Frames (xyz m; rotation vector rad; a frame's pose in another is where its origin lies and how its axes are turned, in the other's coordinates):
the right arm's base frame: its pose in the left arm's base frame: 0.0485 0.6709 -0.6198 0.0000 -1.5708 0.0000
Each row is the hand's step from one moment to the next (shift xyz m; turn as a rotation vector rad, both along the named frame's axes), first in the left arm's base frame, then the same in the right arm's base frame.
Working: the left arm's base frame: its pose in the right arm's base frame: 0.6198 -0.6709 0.0485 0.0000 1.5708 0.0000

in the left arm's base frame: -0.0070 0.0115 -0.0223 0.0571 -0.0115 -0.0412
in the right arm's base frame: -0.0223 0.0115 0.0070 -0.0412 -0.0115 -0.0571
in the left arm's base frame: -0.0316 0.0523 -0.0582 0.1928 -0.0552 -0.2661
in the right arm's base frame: -0.0582 0.0523 0.0316 -0.2661 -0.0552 -0.1928
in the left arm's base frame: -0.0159 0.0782 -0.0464 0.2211 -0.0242 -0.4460
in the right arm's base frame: -0.0464 0.0782 0.0159 -0.4460 -0.0242 -0.2211
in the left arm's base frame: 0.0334 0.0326 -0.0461 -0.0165 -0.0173 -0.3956
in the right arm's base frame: -0.0461 0.0326 -0.0334 -0.3956 -0.0173 0.0165
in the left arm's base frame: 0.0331 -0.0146 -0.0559 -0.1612 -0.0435 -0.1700
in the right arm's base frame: -0.0559 -0.0146 -0.0331 -0.1700 -0.0435 0.1612
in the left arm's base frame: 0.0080 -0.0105 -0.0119 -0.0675 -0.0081 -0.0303
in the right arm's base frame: -0.0119 -0.0105 -0.0080 -0.0303 -0.0081 0.0675
